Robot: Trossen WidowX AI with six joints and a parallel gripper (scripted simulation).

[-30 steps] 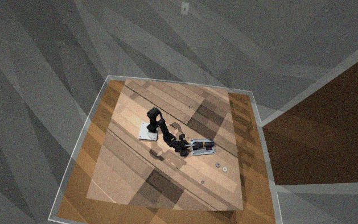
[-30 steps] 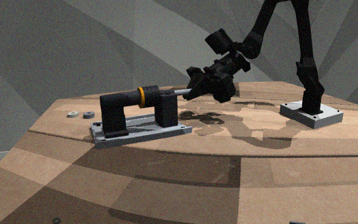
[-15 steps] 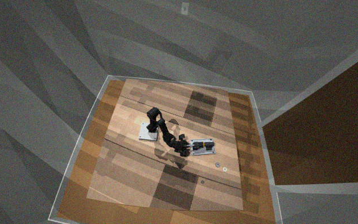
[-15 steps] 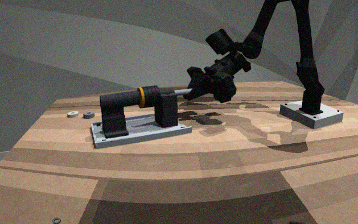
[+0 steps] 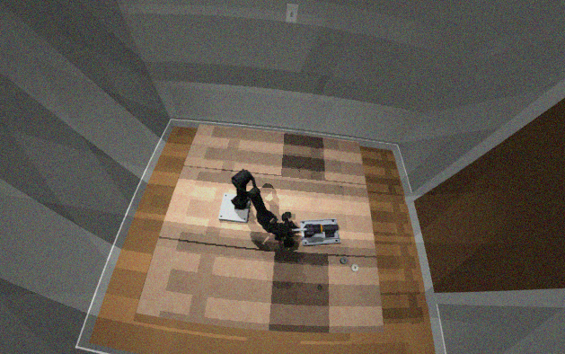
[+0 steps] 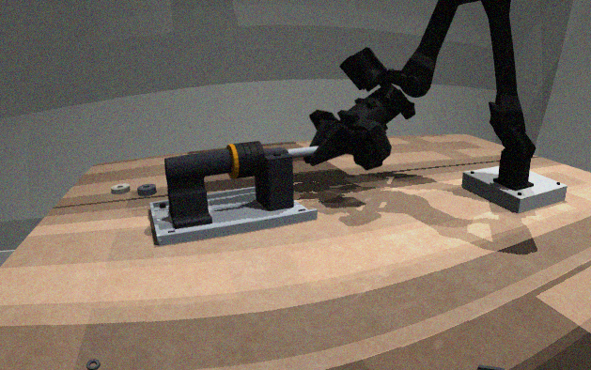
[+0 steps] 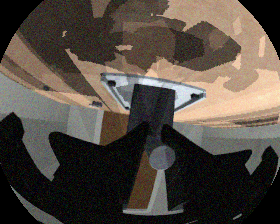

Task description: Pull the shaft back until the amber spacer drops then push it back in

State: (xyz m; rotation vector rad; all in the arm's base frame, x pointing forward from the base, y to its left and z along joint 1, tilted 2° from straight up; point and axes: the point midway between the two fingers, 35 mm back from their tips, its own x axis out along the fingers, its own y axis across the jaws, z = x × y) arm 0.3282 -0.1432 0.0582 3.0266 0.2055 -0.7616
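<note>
My gripper tip is now 10 cm short of the dark spacer, 2 cm below it and 1 cm to the right of it. From my gripper tip the other things lie so: amber spacer (12 cm ahead, 2 cm to the left, 2 cm above); then white ring (34 cm ahead, 18 cm to the right, 6 cm below).
</note>
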